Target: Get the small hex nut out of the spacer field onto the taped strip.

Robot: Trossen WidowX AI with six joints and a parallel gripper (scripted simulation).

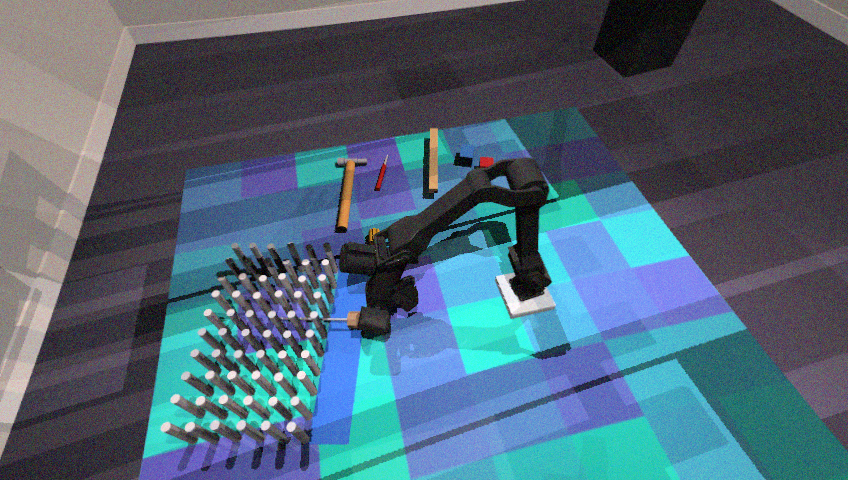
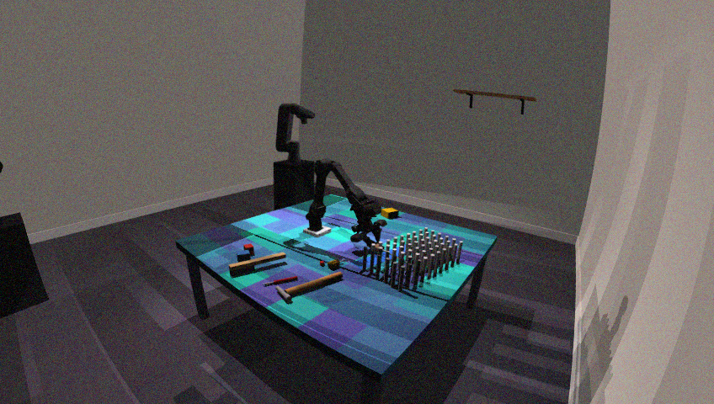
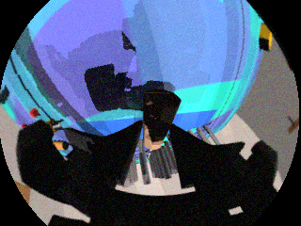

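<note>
The blue taped strip is 70 mm ahead of my gripper tip, 20 mm to the left of it and 30 mm below it. Also, from my gripper tip: yellow screwdriver: 80 mm behind, 230 mm to the right, 20 mm below; hook tool: 100 mm ahead, 40 mm to the right; red screwdriver: 180 mm behind, 500 mm to the right, 30 mm below.
</note>
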